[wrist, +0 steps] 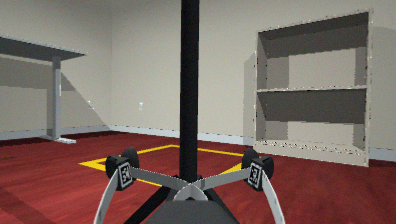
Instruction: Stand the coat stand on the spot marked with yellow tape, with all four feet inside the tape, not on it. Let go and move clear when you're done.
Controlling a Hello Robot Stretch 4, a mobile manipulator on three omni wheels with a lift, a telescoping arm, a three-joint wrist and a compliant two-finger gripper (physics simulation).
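The coat stand is a black upright pole in the middle of the wrist view, with dark legs spreading at its base. Its feet are hidden or out of view. The yellow tape outline lies on the red floor, showing on both sides of the pole. Its near part is hidden by the gripper and legs, so I cannot tell where the feet stand relative to it. My gripper is open, its fingertips well apart to the left and right of the pole, with neither touching it.
A grey table stands at the left, its foot on the floor near the wall. A pale two-compartment bookshelf stands against the wall at the right, behind the tape outline. The room's corner is at the back left.
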